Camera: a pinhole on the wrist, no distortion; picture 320 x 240 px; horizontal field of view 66.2 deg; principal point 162.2 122.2 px. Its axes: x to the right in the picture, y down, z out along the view. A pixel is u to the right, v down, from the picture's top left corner.
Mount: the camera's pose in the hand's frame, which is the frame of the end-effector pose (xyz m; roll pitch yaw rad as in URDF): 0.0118 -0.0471 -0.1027 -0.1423 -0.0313 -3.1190
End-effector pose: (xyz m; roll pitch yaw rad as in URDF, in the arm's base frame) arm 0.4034 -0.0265 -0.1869 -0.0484 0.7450 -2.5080
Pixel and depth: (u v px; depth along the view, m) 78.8 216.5 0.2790
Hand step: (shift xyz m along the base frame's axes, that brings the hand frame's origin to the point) -0.2678 0.0300 0.0407
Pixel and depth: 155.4 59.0 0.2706
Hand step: -0.1165 -0.0760 0.1103
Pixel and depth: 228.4 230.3 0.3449
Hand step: -0.2276 0.1272 0.2155
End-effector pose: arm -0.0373 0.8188 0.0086 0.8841 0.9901 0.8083
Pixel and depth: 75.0 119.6 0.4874
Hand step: 0.4244 -0.0734 -0.0833
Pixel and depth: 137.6 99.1 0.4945
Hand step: 0.3925 -0.0915 0.0419
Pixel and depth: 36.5 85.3 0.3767
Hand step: 0.3342 0.0088 -0.1033
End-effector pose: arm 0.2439 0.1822 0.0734 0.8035 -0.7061 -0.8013
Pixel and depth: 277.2 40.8 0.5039
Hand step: -0.4584 0.0733 0.1123
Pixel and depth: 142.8 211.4 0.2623
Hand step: -0.1265 -0.1946 0.0059
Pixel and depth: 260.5 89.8 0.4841
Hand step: -0.4230 -0.0246 0.0677
